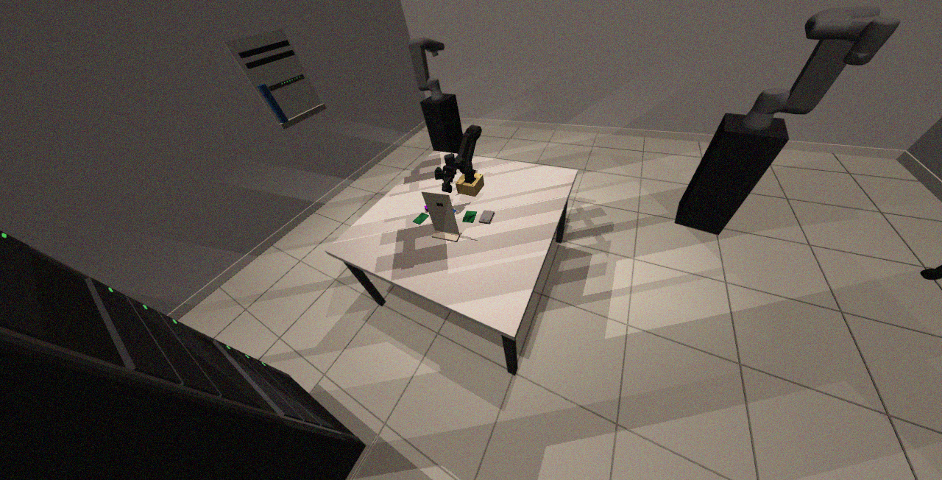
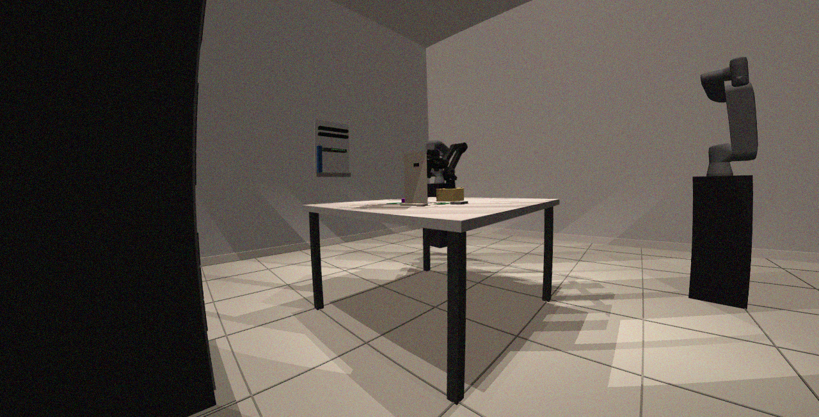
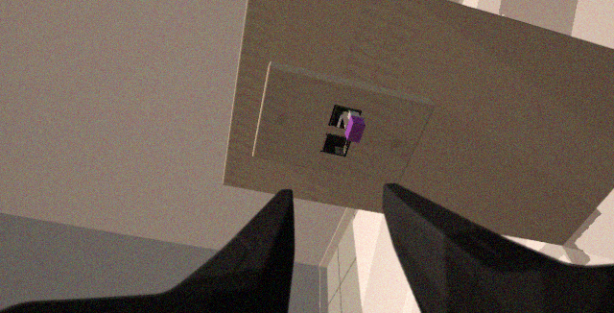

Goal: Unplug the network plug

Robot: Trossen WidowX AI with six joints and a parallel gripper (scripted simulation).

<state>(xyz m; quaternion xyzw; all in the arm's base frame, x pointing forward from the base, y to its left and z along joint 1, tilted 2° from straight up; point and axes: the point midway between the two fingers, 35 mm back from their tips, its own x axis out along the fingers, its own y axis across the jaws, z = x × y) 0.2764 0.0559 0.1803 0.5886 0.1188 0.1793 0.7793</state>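
My gripper tip is now 100 mm short of the network plug, 50 mm to the right of it and 20 mm above it. The rest, counted from my gripper tip: grey piece (260 mm below, 190 mm to the left, 120 mm behind); then upright panel (120 mm below, 120 mm ahead, 60 mm to the left); then blue marked square (260 mm below, 90 mm to the right, 20 mm behind).
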